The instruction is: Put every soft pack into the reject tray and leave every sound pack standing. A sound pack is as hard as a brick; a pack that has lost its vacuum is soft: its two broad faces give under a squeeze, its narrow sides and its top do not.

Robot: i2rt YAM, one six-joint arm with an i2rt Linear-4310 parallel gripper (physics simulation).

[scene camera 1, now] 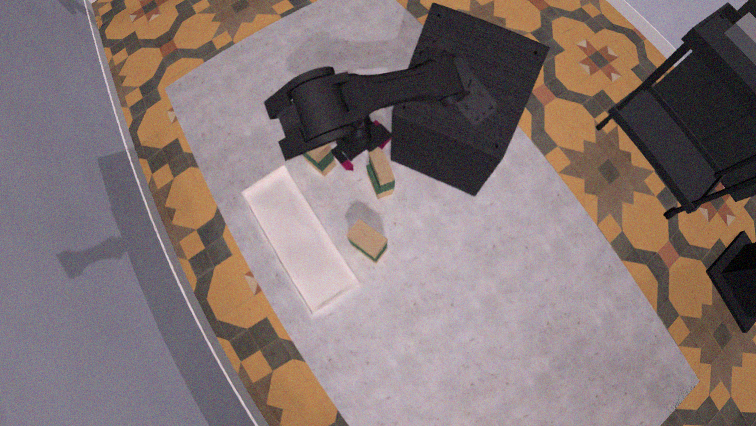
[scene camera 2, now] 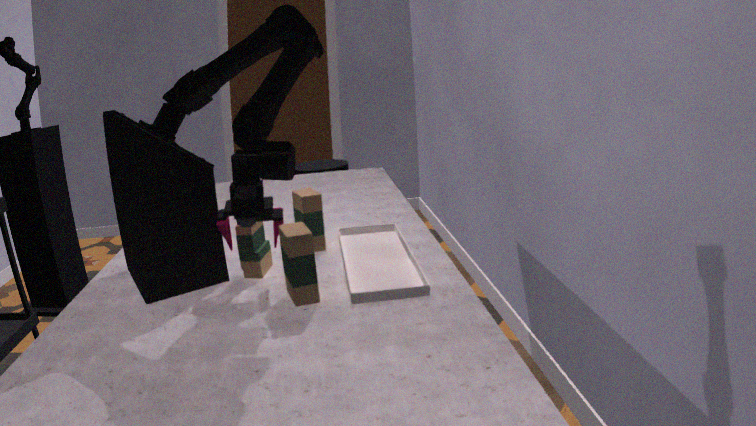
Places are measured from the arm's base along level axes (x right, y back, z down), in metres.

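Where they show: gripper, fingertip midpoint: point(scene camera 1: 366, 158) point(scene camera 2: 253, 248); arm's base at its link origin: point(scene camera 1: 456, 80) point(scene camera 2: 159, 138).
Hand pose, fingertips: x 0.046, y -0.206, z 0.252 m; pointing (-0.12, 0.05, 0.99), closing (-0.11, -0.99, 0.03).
Each offset is from my fingertips to the centre of the thing. Level surfaces: height alone.
Three tan packs with green bands stand upright. The near pack point(scene camera 1: 367, 240) point(scene camera 2: 299, 269) stands beside the white reject tray {dx -0.067, dy -0.264, dz +0.065 m} point(scene camera 1: 301, 243) point(scene camera 2: 383, 261), which has no pack in it. The far pack point(scene camera 1: 323, 162) point(scene camera 2: 312, 224) is partly covered by the arm in scene camera 1. The third pack {dx -0.056, dy +0.009, dz +0.006 m} point(scene camera 1: 381, 171) point(scene camera 2: 253, 254), nearest the black pedestal, has an uneven outline, its upper part offset from its lower part. My gripper point(scene camera 1: 367, 153) point(scene camera 2: 253, 247) is open, pointing down at this pack's top, with its magenta fingertips apart on either side of it in scene camera 2. Contact cannot be told.
The black pedestal point(scene camera 1: 449, 142) point(scene camera 2: 169, 222) stands close beside the third pack. The grey table top {dz +0.077 m} point(scene camera 1: 476, 296) point(scene camera 2: 317, 370) carries the packs and tray. A wall point(scene camera 2: 581, 132) runs along the tray side. A black chair point(scene camera 1: 682, 116) stands off the other side.
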